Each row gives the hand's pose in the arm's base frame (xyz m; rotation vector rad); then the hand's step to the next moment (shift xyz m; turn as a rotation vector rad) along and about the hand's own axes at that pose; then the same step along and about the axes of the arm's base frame.
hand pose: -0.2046 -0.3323 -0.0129 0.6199 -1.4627 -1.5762
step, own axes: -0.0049 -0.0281 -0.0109 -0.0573 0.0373 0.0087
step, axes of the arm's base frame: 0.0041 -0.0036 -0.0300 0.0308 0.0558 0.0262
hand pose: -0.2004 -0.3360 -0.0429 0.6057 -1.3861 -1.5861
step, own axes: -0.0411 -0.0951 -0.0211 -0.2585 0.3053 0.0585
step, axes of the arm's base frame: 0.0068 0.0202 -0.1036 0.1659 0.2683 0.2529
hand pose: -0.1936 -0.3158 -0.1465 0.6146 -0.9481 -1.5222
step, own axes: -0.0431 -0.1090 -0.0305 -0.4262 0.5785 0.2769
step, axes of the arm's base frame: -0.0269 0.0341 -0.1131 0.1671 0.4833 0.5757
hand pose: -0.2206 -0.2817 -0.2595 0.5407 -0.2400 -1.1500
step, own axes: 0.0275 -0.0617 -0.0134 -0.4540 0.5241 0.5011
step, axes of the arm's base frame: -0.0323 -0.0397 -0.0461 0.0120 0.4291 0.7400
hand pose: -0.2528 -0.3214 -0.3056 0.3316 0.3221 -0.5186
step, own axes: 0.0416 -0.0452 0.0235 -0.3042 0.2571 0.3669
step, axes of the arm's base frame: 0.0153 -0.0638 -0.0049 -0.0351 0.1985 0.5026
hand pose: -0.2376 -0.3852 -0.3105 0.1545 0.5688 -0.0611
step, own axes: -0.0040 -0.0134 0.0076 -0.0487 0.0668 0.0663
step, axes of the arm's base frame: -0.0007 -0.0144 0.0068 0.0010 0.0559 0.0900
